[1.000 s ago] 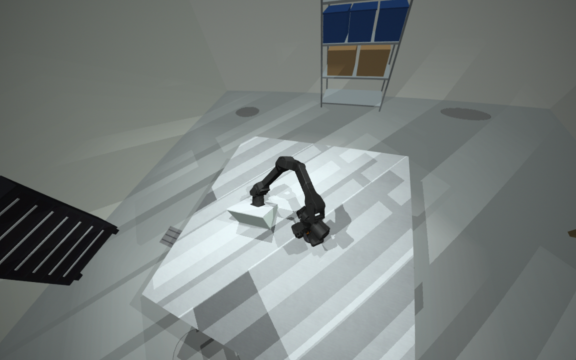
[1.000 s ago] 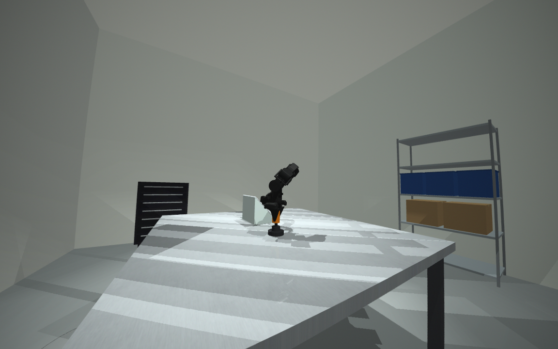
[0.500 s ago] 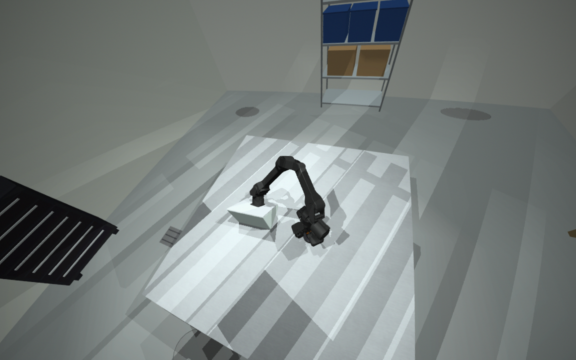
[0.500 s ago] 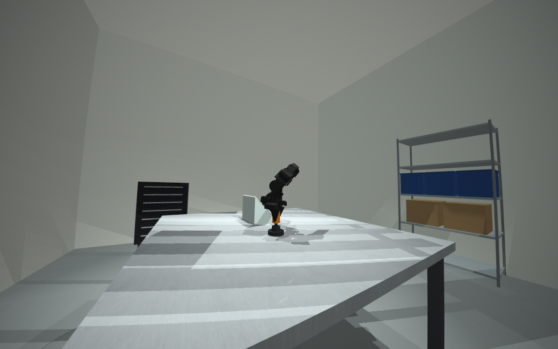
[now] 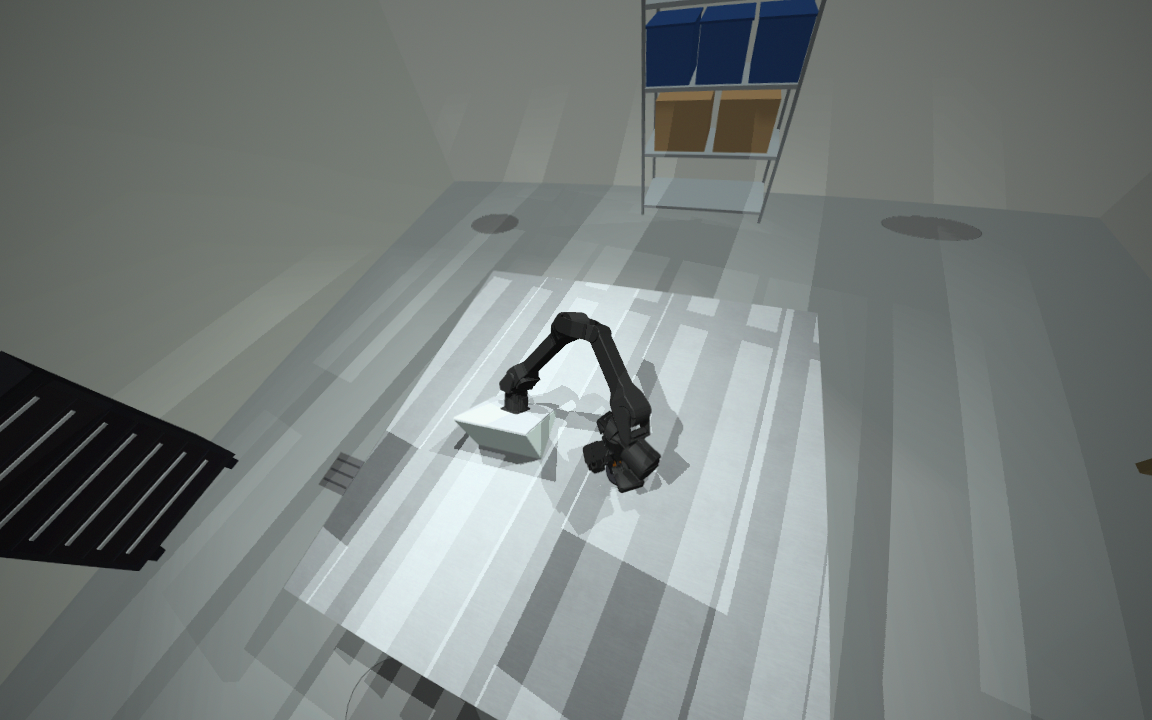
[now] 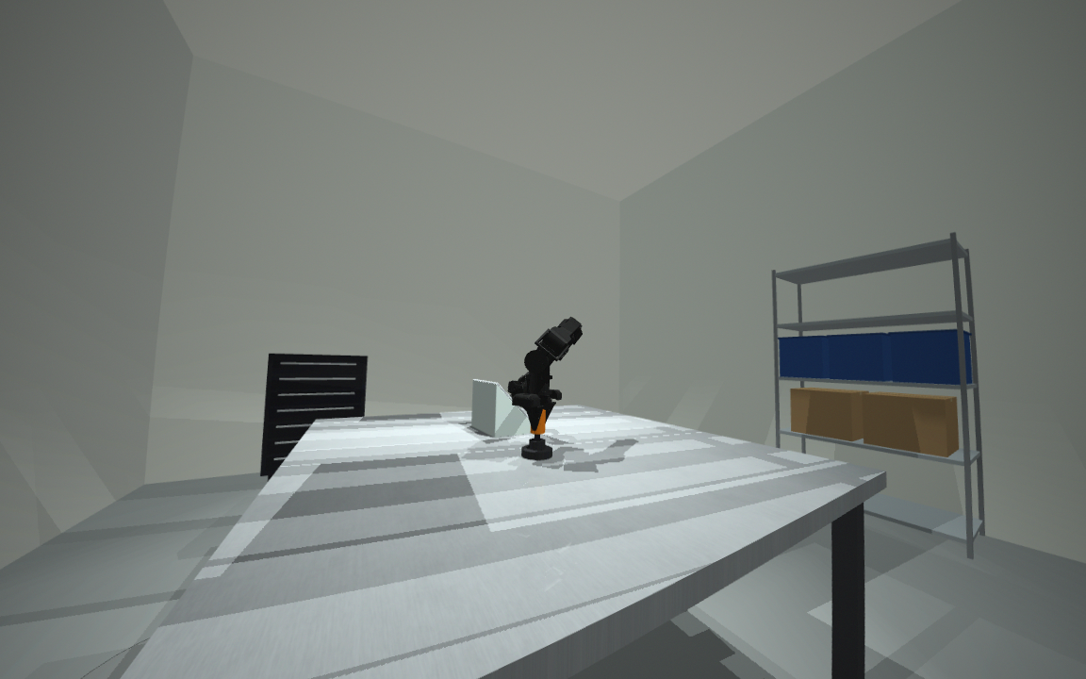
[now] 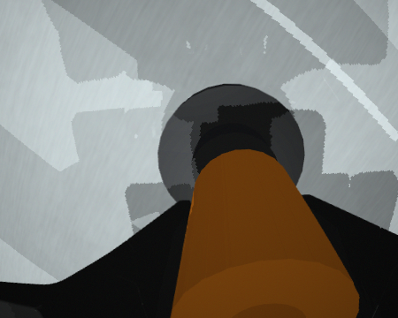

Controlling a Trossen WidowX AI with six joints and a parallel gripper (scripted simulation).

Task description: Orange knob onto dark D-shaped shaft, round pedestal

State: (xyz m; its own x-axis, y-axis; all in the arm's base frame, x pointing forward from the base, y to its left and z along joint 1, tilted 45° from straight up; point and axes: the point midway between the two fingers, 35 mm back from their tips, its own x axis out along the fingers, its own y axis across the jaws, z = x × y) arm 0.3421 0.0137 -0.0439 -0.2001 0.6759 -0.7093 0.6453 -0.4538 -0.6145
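My gripper tip is now 20 mm below the orange knob. Round my gripper tip: dark round pedestal (40 mm below).
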